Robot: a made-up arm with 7 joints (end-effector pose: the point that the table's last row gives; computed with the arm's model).
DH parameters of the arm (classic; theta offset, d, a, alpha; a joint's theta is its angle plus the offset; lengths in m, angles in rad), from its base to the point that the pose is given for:
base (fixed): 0 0.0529 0.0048 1.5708
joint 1: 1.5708 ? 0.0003 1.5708
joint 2: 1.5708 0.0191 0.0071 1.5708
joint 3: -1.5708 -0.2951 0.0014 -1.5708
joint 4: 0 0.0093 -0.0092 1.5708
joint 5: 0 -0.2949 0.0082 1.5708
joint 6: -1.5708 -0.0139 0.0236 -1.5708
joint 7: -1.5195 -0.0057 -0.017 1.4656
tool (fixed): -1.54 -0.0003 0 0
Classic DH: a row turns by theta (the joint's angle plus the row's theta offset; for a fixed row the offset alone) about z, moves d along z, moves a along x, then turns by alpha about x.
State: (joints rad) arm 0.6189 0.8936 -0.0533 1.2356 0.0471 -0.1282 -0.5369
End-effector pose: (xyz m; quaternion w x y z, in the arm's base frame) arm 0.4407 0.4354 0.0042 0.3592 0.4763 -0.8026 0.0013
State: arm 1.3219 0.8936 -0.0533 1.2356 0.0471 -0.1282 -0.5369
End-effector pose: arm 0.3688 0.4354 0.2976 0.0610 0.4467 -0.8772 0.1652
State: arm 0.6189 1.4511 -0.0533 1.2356 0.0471 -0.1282 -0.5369
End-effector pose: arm 0.3333 0.5501 0.1549 0.2384 0.6665 -0.6959 -0.1213
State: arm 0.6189 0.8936 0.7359 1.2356 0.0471 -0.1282 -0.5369
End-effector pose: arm 0.2921 0.5823 0.1227 0.1575 0.5465 -0.7549 0.3266
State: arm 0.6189 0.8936 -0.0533 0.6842 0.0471 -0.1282 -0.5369
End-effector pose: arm 0.4142 0.5548 -0.1244 0.5350 0.5638 -0.6247 0.0743
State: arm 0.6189 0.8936 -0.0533 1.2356 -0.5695 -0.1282 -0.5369
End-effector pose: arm 0.4404 0.4504 -0.0047 0.2653 0.6377 -0.6904 -0.2151
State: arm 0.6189 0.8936 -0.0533 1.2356 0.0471 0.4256 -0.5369
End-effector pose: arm 0.4427 0.4482 -0.0078 0.5428 0.5575 -0.6246 0.0662
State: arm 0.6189 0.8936 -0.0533 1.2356 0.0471 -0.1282 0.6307
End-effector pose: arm 0.4234 0.4339 -0.0029 0.5742 0.1541 -0.6919 -0.4098
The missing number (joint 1, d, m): -0.1694
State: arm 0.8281 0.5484 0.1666 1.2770 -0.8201 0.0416 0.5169
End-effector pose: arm 0.4590 0.3898 0.0577 0.5625 0.4232 -0.6213 -0.3444
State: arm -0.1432 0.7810 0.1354 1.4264 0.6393 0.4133 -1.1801
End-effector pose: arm 0.3174 0.4065 -0.2329 0.6531 0.5691 -0.4231 0.2656
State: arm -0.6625 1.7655 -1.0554 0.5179 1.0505 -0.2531 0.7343
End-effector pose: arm 0.0346 0.7366 -0.0508 0.9311 0.1472 0.1622 -0.2917
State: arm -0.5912 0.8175 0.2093 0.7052 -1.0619 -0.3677 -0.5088
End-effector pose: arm -0.0203 0.5720 -0.3781 0.6338 0.3702 -0.2091 -0.6462
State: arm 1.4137 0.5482 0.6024 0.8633 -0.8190 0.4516 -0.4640
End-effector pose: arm 0.4244 0.5357 0.2079 0.4372 0.5681 -0.5735 0.3966
